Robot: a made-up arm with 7 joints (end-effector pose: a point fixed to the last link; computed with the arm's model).
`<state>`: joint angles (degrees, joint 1 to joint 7).
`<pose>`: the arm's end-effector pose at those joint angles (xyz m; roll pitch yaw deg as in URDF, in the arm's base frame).
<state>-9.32 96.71 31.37 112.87 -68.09 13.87 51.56</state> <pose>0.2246 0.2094 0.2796 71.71 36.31 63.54</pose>
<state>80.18 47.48 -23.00 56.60 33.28 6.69 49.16</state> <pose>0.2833 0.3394 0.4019 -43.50 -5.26 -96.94</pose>
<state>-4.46 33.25 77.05 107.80 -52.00 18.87 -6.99</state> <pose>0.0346 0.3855 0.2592 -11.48 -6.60 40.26</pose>
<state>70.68 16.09 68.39 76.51 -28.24 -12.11 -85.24</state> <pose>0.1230 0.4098 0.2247 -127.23 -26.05 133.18</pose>
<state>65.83 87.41 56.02 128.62 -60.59 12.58 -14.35</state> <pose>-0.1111 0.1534 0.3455 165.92 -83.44 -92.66</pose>
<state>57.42 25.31 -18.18 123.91 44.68 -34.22 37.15</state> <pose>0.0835 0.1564 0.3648 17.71 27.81 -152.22</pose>
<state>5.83 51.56 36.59 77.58 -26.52 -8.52 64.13</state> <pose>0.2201 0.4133 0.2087 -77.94 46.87 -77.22</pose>
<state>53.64 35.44 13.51 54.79 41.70 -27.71 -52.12</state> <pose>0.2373 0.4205 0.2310 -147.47 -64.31 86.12</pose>
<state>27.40 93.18 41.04 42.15 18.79 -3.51 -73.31</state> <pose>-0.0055 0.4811 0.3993 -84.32 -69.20 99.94</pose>
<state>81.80 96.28 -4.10 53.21 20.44 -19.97 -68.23</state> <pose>-0.0617 0.4486 0.4113 166.92 -78.09 -157.21</pose>
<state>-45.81 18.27 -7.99 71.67 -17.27 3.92 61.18</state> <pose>-0.0013 0.1839 -0.1863 -154.51 -19.68 -108.93</pose>
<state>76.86 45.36 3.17 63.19 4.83 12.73 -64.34</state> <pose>0.1659 0.3729 0.3881 -77.04 -64.76 49.10</pose>
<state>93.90 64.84 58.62 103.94 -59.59 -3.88 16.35</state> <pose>-0.1893 0.3193 0.3334 -30.41 -63.08 56.66</pose>
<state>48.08 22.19 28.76 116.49 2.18 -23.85 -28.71</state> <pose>0.0619 0.2863 0.3164 74.76 -49.24 -116.53</pose>
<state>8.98 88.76 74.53 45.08 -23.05 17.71 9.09</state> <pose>-0.0138 0.5201 0.4133 -37.85 -9.77 23.15</pose>
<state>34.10 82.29 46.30 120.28 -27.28 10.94 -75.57</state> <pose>-0.0009 0.2023 0.3560 135.60 -46.83 -97.93</pose>
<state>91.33 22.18 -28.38 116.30 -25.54 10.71 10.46</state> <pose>0.0301 0.0764 0.4025 40.98 4.21 -74.92</pose>
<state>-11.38 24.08 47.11 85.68 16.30 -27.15 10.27</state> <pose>0.1123 0.4237 0.1160 -37.59 -23.45 -39.92</pose>
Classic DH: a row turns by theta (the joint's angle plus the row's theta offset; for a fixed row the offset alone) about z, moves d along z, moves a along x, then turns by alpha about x. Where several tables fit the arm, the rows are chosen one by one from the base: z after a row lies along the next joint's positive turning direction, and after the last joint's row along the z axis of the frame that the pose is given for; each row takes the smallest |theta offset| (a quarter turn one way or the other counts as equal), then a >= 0, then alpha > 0; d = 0 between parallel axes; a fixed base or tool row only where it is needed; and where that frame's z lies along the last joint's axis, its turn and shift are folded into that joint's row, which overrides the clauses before.
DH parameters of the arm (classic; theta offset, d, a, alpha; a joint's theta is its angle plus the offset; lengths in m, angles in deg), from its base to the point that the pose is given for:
base (fixed): 0 0.191 -0.026 90
joint 1: 90 -0.154 0.003 90
joint 2: 90 0.005 0.003 90
joint 3: -90 -0.199 0.001 -90
joint 4: 0 -0.015 -0.011 90
joint 5: 0 -0.235 -0.029 90
joint 6: -90 -0.008 0.016 -90
joint 7: 50.83 -0.0063 -0.0113 104.49
tool (fixed): -24.64 0.0348 0 0

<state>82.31 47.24 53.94 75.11 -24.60 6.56 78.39</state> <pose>-0.0015 0.4739 0.3778 -19.33 -14.37 -60.27</pose>
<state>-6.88 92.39 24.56 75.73 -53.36 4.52 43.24</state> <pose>0.2570 0.3847 0.2709 73.82 62.41 86.35</pose>
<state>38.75 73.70 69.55 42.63 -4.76 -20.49 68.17</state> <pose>-0.0249 0.5566 0.3376 -26.08 -3.30 -44.44</pose>
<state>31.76 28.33 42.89 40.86 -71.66 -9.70 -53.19</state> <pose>0.2382 0.4168 0.0633 -8.35 -1.81 16.79</pose>
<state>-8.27 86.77 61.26 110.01 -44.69 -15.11 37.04</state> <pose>0.1414 0.2178 0.3676 60.83 36.64 28.84</pose>
